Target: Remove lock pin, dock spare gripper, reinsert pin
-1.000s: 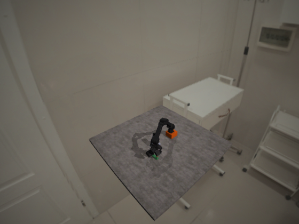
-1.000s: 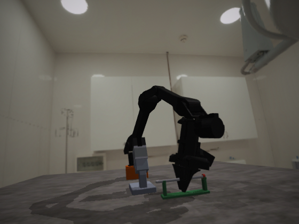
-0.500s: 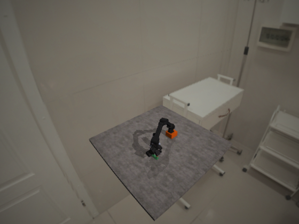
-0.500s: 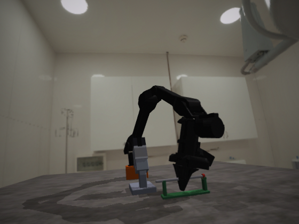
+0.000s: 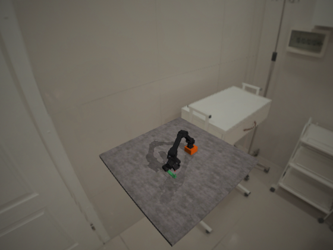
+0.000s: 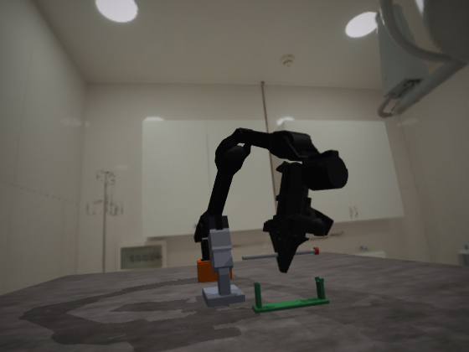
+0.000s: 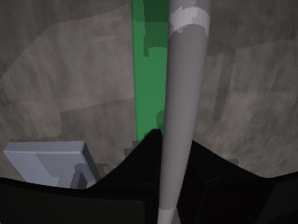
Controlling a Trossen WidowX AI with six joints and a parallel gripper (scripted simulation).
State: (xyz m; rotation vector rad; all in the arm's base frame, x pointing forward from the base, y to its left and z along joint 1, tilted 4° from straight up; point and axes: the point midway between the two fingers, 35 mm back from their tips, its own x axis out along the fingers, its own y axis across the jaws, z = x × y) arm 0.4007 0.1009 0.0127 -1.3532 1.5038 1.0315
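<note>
Now: the green rack 4 cm below my gripper tip and 1 cm to the left of it. From my gripper tip the other things lie so: spare gripper 13 cm behind, 10 cm to the right, 6 cm above; then grey mount 12 cm behind, 10 cm to the right, 1 cm below.
</note>
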